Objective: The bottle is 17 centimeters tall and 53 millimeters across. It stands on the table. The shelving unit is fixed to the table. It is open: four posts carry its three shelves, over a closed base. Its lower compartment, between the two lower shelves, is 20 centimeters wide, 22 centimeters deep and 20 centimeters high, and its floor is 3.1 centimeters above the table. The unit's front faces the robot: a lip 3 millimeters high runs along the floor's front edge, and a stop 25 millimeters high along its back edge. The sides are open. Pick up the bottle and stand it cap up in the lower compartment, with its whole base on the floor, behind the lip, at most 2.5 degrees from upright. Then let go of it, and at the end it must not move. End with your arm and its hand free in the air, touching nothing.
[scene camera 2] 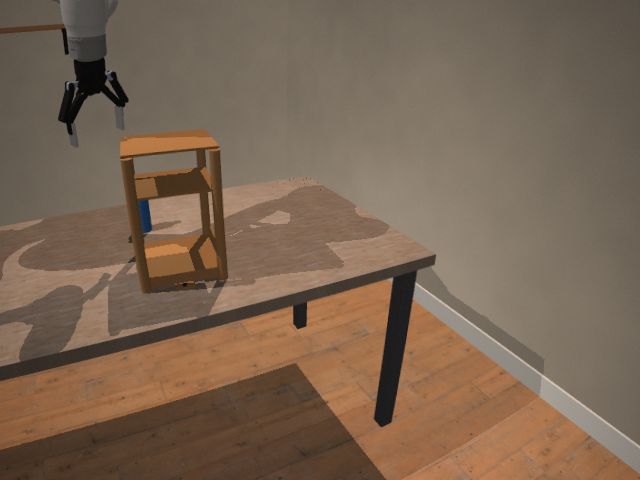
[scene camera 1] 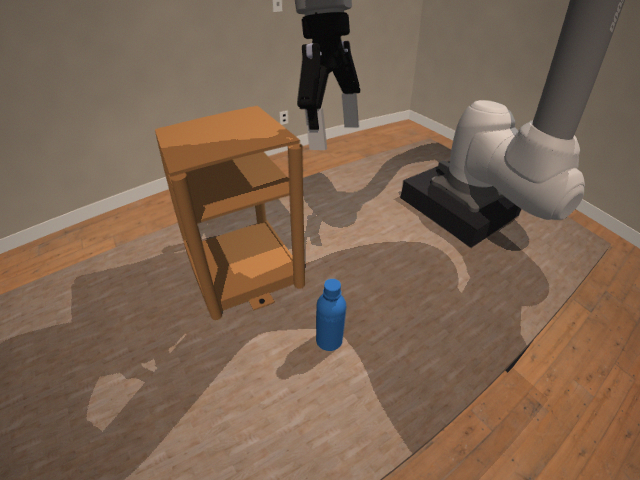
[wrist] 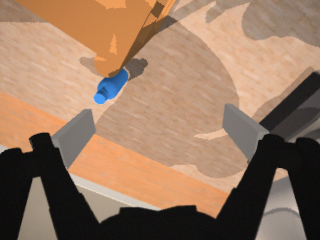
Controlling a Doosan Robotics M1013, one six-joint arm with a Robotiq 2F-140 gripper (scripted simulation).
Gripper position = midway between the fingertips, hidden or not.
In view: my gripper (scene camera 1: pixel 336 137), a blue bottle (scene camera 1: pixel 331 306) and an orange shelving unit (scene camera 1: pixel 247 264).
My gripper shows as well in scene camera 2 (scene camera 2: pixel 98 136) and in the wrist view (wrist: pixel 158 118). The orange shelving unit also shows in scene camera 2 (scene camera 2: pixel 181 261).
